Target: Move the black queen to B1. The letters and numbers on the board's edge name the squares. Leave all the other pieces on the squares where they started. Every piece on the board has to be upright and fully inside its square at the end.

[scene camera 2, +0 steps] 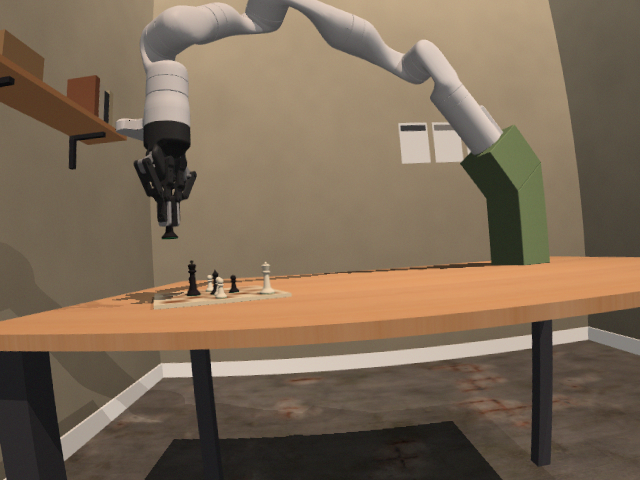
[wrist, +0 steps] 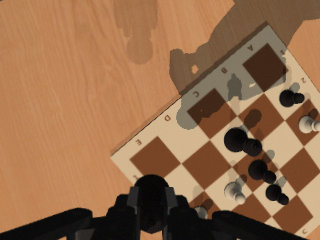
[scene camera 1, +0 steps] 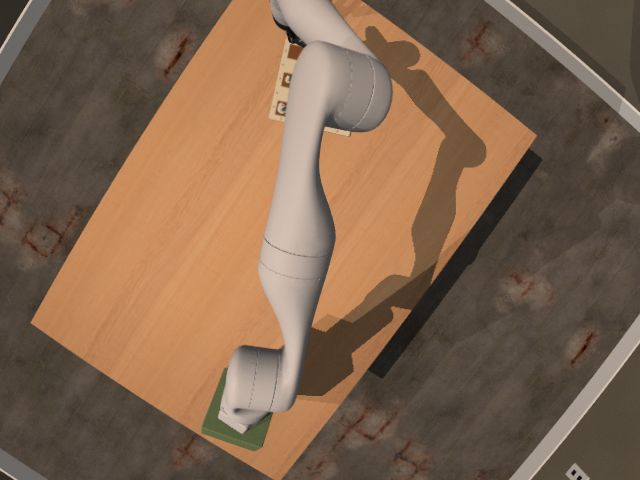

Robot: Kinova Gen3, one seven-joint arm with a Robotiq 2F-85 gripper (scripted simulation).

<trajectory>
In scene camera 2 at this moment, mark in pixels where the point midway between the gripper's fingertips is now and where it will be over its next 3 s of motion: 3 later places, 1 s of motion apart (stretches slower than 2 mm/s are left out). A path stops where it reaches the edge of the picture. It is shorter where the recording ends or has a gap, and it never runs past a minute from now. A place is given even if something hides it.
The gripper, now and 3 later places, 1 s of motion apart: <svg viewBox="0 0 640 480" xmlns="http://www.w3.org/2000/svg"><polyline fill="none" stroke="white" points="169,226 168,231 169,278 171,284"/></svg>
</trajectory>
